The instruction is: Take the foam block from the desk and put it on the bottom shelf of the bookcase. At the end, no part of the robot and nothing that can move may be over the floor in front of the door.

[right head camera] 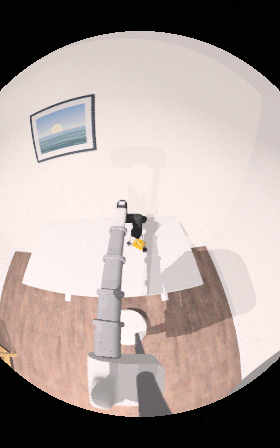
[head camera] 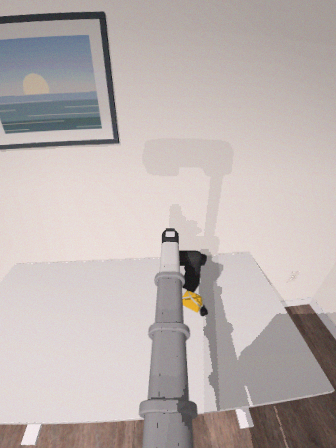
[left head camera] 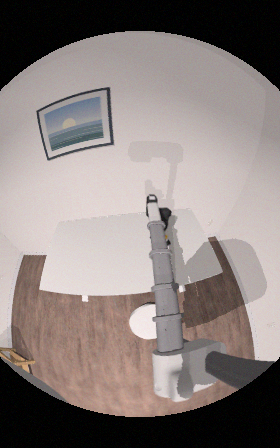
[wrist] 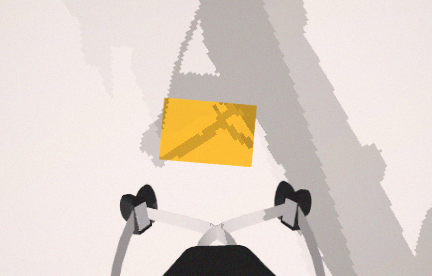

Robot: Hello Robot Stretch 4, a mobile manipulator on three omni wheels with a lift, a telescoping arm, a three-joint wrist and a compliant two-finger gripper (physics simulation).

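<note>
The foam block is a yellow-orange box lying on the white desk. In the wrist view it lies beyond the fingertips, roughly centred between their lines, its long side nearly level across the view. Shadows of the gripper cross its top. My gripper is open, points down over the desk and has no thing between its fingers. In the head view the arm hides part of the gripper. The bookcase and the door do not show in these views.
The telescoping arm reaches across the desk towards the wall, where a framed picture hangs. A white round object is in front of the desk. A wooden frame-like object shows at the lower left.
</note>
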